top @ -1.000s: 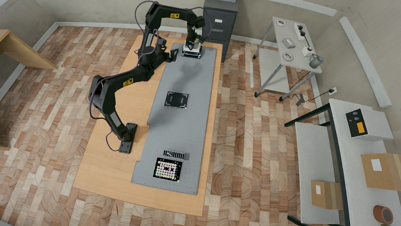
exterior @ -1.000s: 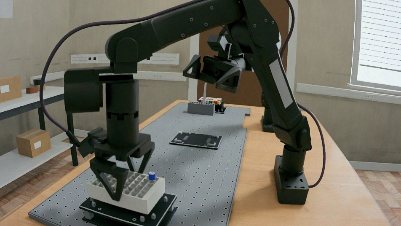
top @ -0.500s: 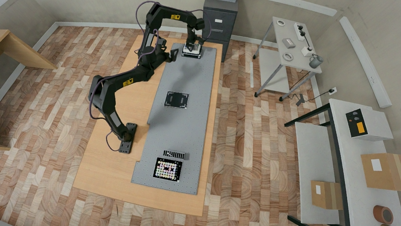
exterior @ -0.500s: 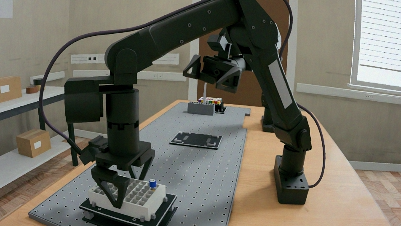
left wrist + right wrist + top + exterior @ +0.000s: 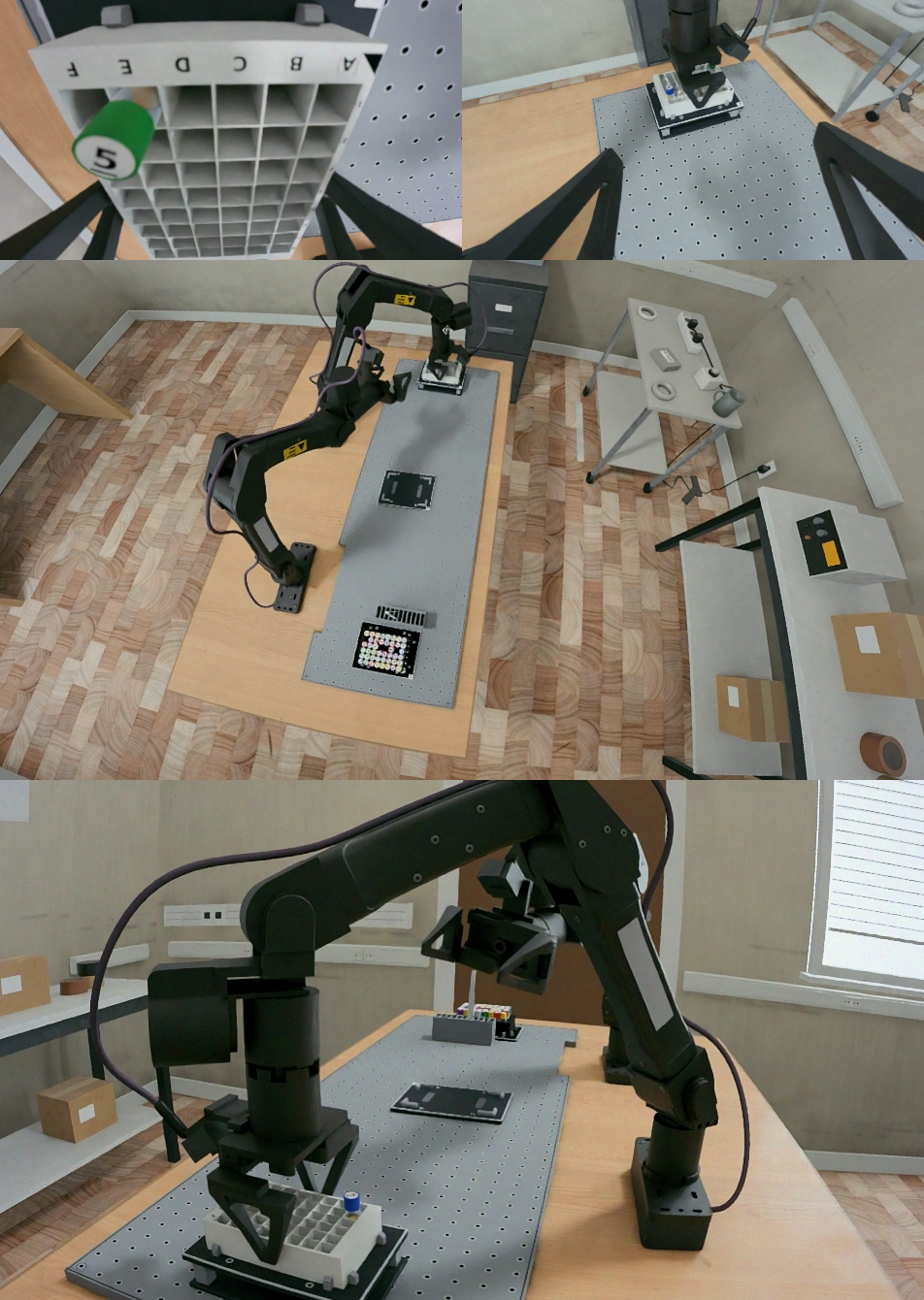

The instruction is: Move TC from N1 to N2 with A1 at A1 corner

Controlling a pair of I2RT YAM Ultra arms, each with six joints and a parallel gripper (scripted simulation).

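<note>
The white tube carrier TC is right at my left hand. Also, from my left hand: raised nest N2: 20 mm below; transfer nest N1: 60 mm behind, 470 mm to the right, 50 mm below; forceps T1: 30 mm behind, 850 mm to the right, 20 mm above.
</note>
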